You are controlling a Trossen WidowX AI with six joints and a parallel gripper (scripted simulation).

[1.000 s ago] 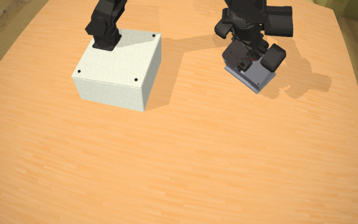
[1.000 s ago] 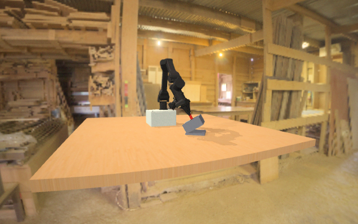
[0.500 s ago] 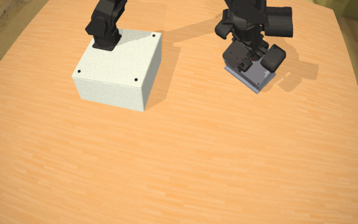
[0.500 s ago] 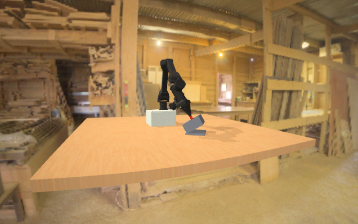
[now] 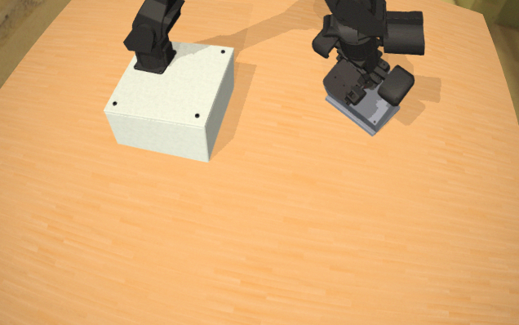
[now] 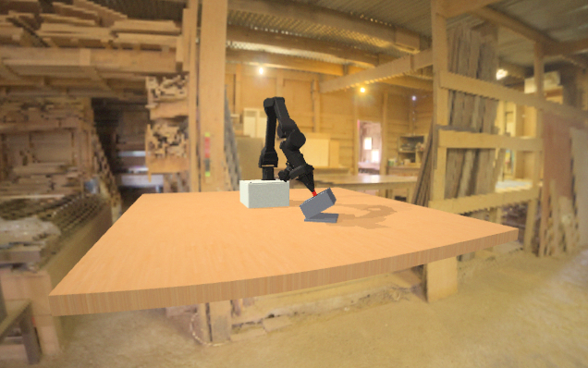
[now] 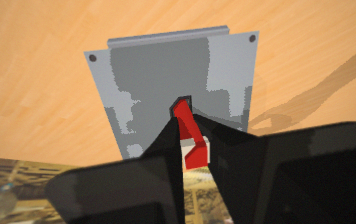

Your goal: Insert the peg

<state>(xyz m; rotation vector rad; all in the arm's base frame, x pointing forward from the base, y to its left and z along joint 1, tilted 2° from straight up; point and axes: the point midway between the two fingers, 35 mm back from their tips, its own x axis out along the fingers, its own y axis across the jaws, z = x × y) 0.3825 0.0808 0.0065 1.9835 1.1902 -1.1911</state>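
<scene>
The red peg lies 20 mm above my gripper tip and 10 mm to the right of it. The rest, counted from my gripper tip: grey foot plate 100 mm below, 30 mm to the left, 20 mm ahead; grey sloped panel 40 mm below, 20 mm to the left, 10 mm ahead.
</scene>
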